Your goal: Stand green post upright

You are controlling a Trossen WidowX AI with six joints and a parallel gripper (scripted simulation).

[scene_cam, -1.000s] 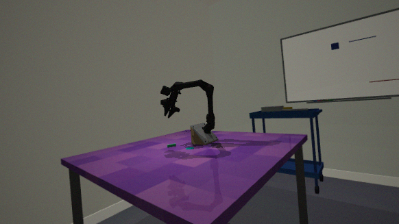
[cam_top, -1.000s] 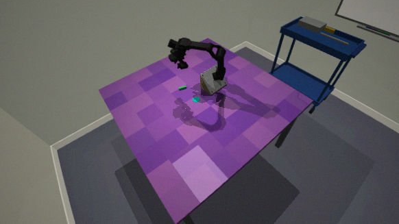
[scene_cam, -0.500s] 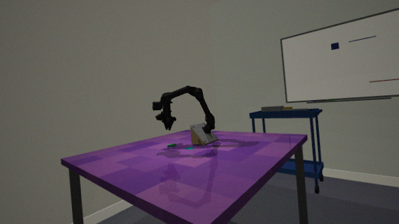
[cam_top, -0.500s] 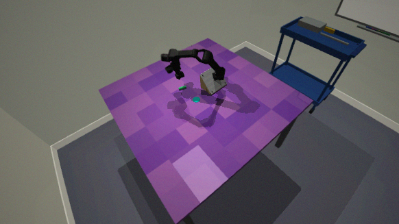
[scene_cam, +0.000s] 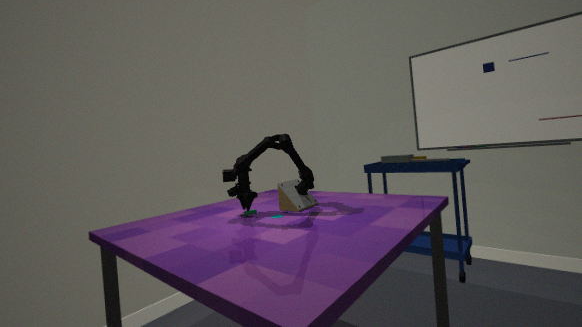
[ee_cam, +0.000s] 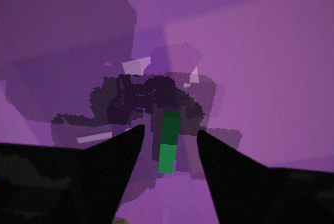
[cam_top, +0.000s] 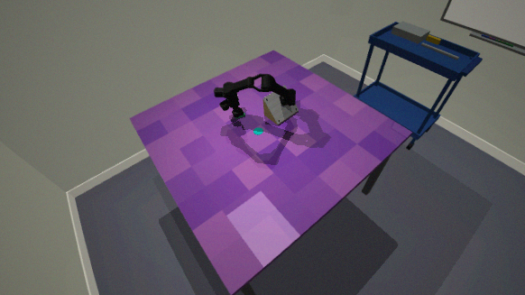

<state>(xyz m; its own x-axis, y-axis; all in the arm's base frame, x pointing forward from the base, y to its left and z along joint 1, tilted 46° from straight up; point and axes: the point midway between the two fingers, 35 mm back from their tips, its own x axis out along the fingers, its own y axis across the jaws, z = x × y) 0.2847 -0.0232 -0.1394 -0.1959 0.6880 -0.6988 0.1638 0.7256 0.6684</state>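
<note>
The green post is 2 cm behind my gripper tip and 1 cm below it. Also, from my gripper tip: cyan circle 18 cm to the left, 6 cm behind, 2 cm below.
</note>
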